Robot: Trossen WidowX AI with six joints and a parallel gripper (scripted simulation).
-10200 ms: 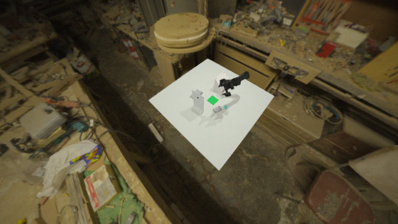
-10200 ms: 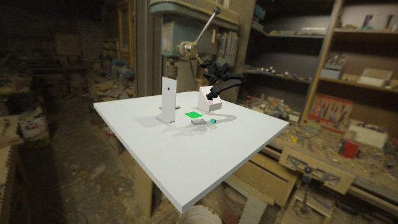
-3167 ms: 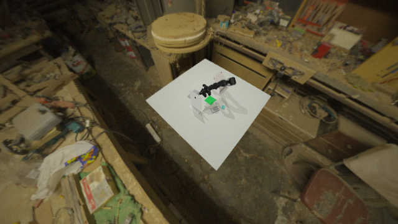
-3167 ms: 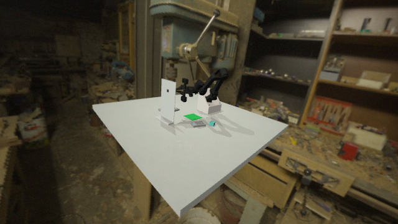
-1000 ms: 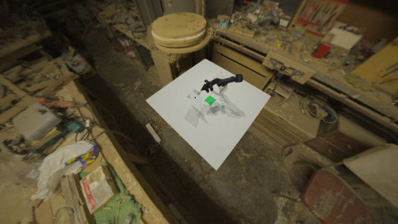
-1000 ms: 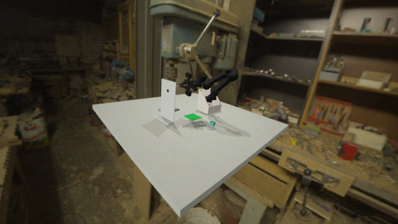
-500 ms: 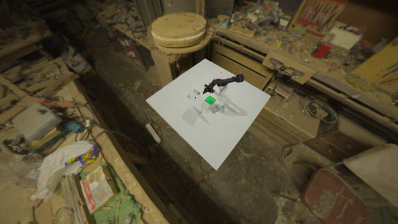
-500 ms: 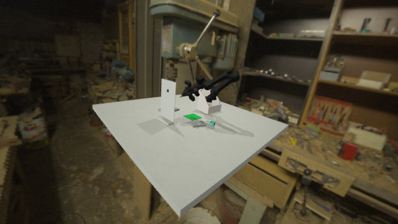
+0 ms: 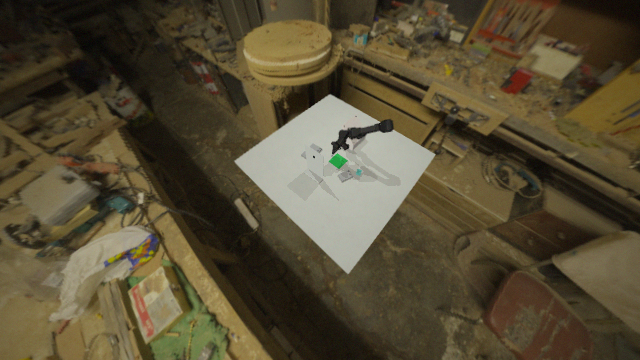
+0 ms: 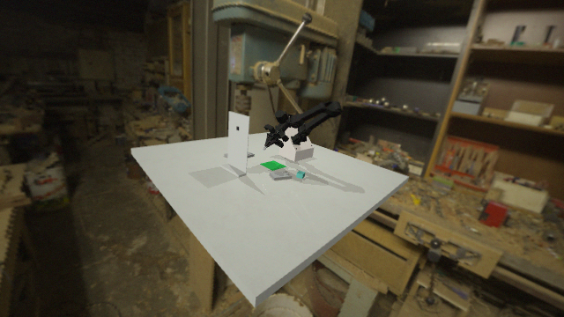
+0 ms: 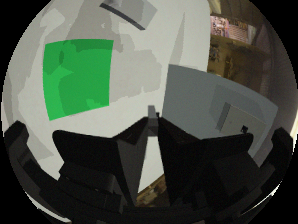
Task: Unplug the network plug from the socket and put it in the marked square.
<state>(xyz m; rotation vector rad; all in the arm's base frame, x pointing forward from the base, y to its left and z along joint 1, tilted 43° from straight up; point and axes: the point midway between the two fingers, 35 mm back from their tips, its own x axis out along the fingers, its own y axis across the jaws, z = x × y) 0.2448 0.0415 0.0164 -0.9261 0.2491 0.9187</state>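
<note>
Right now the green marked square is 5 cm behind my gripper tip, 2 cm to the left of it and 12 cm below it. Also, from my gripper tip: white upright panel (19 cm ahead, 3 cm above); small teal block (10 cm behind, 22 cm to the left, 11 cm below); network plug (right at my gripper tip).
</note>
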